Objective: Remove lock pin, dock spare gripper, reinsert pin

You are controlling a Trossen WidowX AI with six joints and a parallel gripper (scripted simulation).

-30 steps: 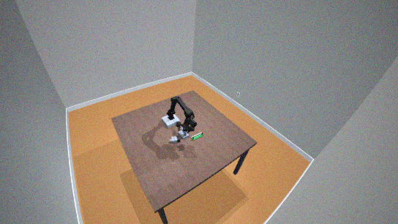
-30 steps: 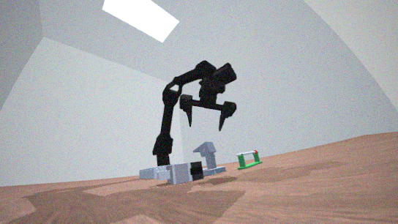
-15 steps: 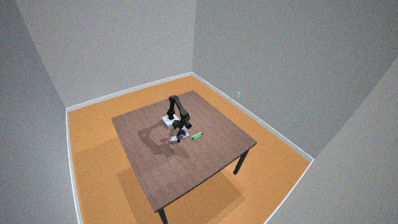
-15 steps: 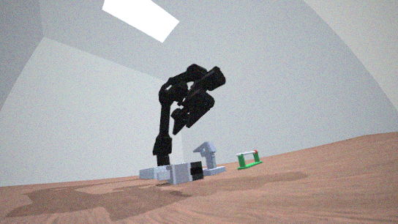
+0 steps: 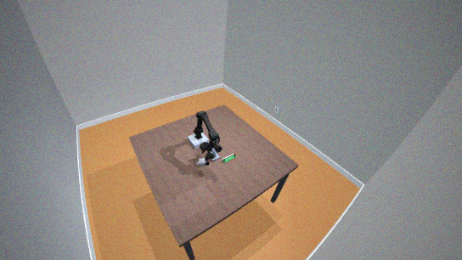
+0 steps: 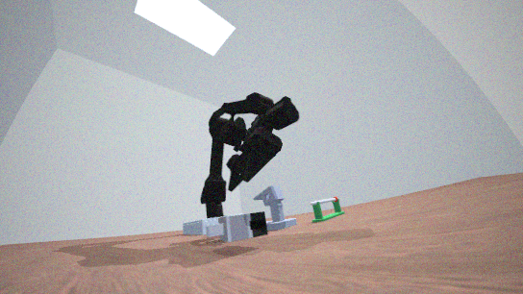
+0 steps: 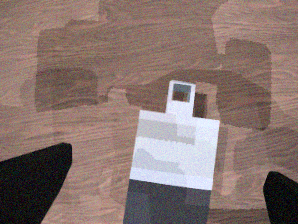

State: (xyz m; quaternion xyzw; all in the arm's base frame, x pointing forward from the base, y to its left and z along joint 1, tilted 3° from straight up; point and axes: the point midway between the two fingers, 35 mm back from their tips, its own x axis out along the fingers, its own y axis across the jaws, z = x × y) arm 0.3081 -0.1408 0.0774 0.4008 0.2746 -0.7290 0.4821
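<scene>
Now: gripper tip 80 mm above the spare gripper, 10 mm to the left of it and 10 mm past it. The rest, counted from my gripper tip: cradle (230 mm to the left, 100 mm ahead, 80 mm below); grey mount (130 mm to the left, 50 mm below, 10 mm behind).
</scene>
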